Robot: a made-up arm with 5 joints.
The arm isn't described. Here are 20 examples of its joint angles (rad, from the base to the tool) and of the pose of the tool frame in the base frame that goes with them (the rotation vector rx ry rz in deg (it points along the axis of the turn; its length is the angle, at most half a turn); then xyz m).
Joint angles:
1: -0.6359 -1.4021 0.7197 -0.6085 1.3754
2: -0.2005 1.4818 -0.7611 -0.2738 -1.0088
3: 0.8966 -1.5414 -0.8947 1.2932 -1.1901
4: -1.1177 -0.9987 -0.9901 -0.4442 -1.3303
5: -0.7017 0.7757 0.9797 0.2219 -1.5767
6: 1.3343 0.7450 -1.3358 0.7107 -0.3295
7: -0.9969 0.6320 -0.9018 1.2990 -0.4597
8: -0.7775 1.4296 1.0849 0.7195 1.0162
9: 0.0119 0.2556 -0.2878 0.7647 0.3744
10: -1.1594 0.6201 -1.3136 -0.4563 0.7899
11: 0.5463 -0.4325 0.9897 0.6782 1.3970
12: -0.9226 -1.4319 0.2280 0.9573 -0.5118
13: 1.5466 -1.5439 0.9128 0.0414 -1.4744
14: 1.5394 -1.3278 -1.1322 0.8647 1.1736
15: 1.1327 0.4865 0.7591 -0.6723 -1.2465
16: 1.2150 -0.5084 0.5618 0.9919 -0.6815
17: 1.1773 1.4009 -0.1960 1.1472 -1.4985
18: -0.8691 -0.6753 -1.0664 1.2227 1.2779
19: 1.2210 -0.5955 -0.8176 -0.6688 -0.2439
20: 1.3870 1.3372 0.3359 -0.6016 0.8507
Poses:
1: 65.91 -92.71 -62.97 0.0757 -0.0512 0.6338
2: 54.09 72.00 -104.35 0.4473 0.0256 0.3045
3: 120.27 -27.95 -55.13 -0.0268 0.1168 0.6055
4: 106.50 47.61 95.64 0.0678 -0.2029 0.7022
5: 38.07 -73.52 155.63 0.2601 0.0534 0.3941
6: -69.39 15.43 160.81 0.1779 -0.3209 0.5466
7: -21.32 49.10 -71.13 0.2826 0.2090 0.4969
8: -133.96 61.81 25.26 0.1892 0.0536 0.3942
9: -9.97 16.76 -97.53 0.3498 -0.0169 0.5396
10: 87.23 -34.09 -28.54 0.2359 0.2492 0.6502
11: -56.02 17.88 -75.42 0.1407 -0.0318 0.5181
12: 52.24 45.96 -42.17 0.0894 -0.0814 0.5932
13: 146.51 -41.08 -85.60 0.0762 0.0529 0.5762
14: 38.99 130.65 78.20 0.1080 0.1632 0.6547
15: -98.39 -32.78 110.38 0.1910 -0.2490 0.4649
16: -52.73 -51.14 131.20 0.1215 -0.0835 0.5630
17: -4.30 -58.74 55.38 0.1489 -0.1897 0.2945
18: 35.77 -62.96 -40.53 0.1354 -0.0006 0.6843
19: 64.69 -125.29 -37.61 0.0832 0.0482 0.7618
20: -28.25 45.88 -150.14 0.1566 -0.2306 0.2647
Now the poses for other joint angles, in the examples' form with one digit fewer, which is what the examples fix.
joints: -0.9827 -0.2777 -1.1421 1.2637 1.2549
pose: 20.4 -52.2 -28.6 0.187 0.080 0.667
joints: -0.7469 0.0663 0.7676 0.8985 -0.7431
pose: -53.2 62.8 -109.0 0.223 0.053 0.502
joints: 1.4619 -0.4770 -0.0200 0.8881 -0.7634
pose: -83.9 -4.5 129.4 0.105 -0.114 0.631
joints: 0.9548 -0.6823 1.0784 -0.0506 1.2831
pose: -47.5 -24.2 -123.1 0.148 -0.061 0.538
